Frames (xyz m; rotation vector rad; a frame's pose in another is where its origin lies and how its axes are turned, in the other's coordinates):
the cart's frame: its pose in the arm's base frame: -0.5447 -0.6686 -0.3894 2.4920 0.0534 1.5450
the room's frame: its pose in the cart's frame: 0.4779 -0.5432 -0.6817 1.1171 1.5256 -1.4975
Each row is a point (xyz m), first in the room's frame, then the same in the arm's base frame.
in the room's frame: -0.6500 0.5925 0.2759
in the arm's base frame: -0.2013 0.4451 0.6704
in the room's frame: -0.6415 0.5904 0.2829
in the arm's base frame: -0.2102 0.4514 0.6675
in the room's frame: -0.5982 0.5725 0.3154
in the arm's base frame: -0.2555 0.4787 0.6464
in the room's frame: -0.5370 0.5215 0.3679
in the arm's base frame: -0.3220 0.5177 0.5901
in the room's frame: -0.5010 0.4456 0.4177
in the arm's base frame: -0.3655 0.5482 0.5082
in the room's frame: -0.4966 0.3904 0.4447
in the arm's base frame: -0.3752 0.5615 0.4488
